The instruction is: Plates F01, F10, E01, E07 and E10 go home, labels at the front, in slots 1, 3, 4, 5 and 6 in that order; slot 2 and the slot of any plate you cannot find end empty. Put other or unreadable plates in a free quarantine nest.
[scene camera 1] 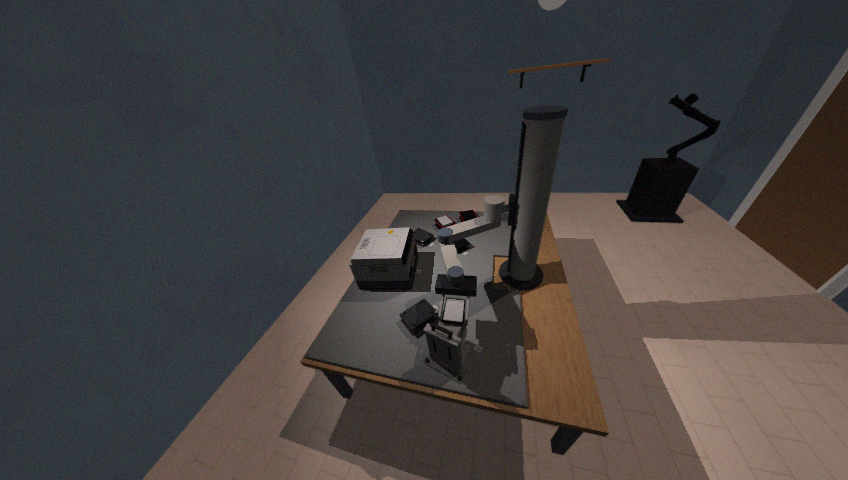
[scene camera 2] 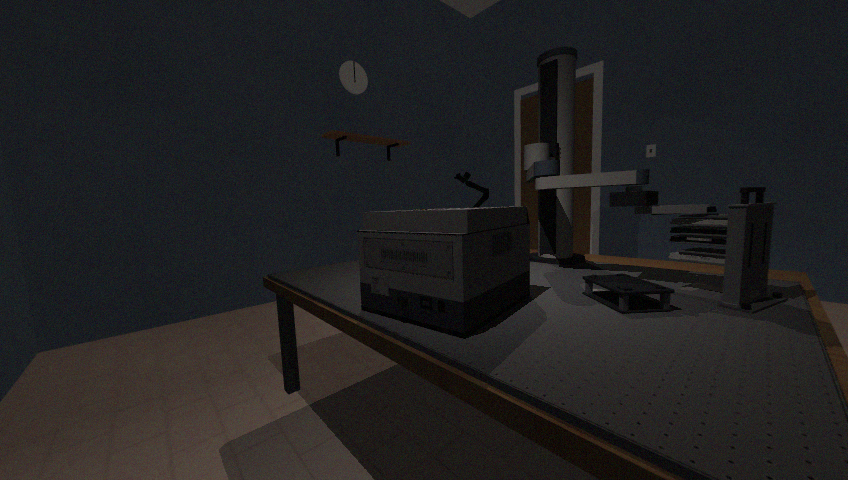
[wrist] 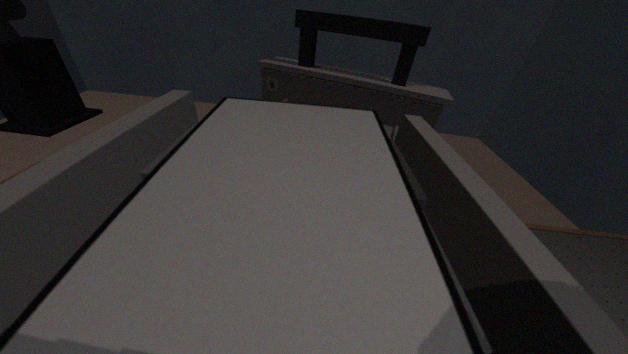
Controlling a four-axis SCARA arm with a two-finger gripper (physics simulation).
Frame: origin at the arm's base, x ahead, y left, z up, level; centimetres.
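Seen in the pictures: gripper, fingertip midpoint: (scene camera 1: pixel 452 319) (scene camera 2: pixel 708 208) (wrist: pixel 298 121); arm's base, origin of the base link: (scene camera 1: pixel 520 274) (scene camera 2: pixel 554 259).
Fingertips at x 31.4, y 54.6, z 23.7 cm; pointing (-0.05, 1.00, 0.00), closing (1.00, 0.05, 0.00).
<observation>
Offsets run from my fingertips to a thing's top centre. "pt": to the spot under its first point.
My gripper (scene camera 1: pixel 454 324) (scene camera 2: pixel 712 209) (wrist: pixel 298 121) is shut on a white-topped plate {dx +0.2, dy -4.9, dz +0.6 cm} (scene camera 1: pixel 454 309) (wrist: pixel 280 210), which lies level between its two fingers; no label on it can be read. The gripper is at the front of the grey slotted rack (scene camera 1: pixel 444 352) (scene camera 2: pixel 743 255) (wrist: pixel 350 90), near the height of its upper part. Several plates {dx +0.6, dy +0.2, dz -7.2 cm} (scene camera 2: pixel 697 239) stick out of the rack's front below the gripper; their labels cannot be read. In scene camera 1 a red-edged nest {dx +5.8, dy -111.7, dz -16.8 cm} (scene camera 1: pixel 468 215) and a red-edged item with a white top {dx +23.6, dy -101.3, dz -16.0 cm} (scene camera 1: pixel 444 221) are at the far end of the table.
A low dark stand on short legs {pt dx +20.5, dy -11.4, dz -17.4 cm} (scene camera 1: pixel 418 315) (scene camera 2: pixel 627 284) is beside the rack. A large grey instrument {dx +50.3, dy -45.1, dz +2.4 cm} (scene camera 1: pixel 385 255) (scene camera 2: pixel 416 261) stands at the table's side. Dark low items {pt dx +36.6, dy -79.7, dz -17.4 cm} (scene camera 1: pixel 422 236) {pt dx +5.7, dy -71.6, dz -17.4 cm} (scene camera 1: pixel 462 245) lie beyond it. The arm's tall column (scene camera 1: pixel 535 196) (scene camera 2: pixel 556 154) stands on the wooden part.
</observation>
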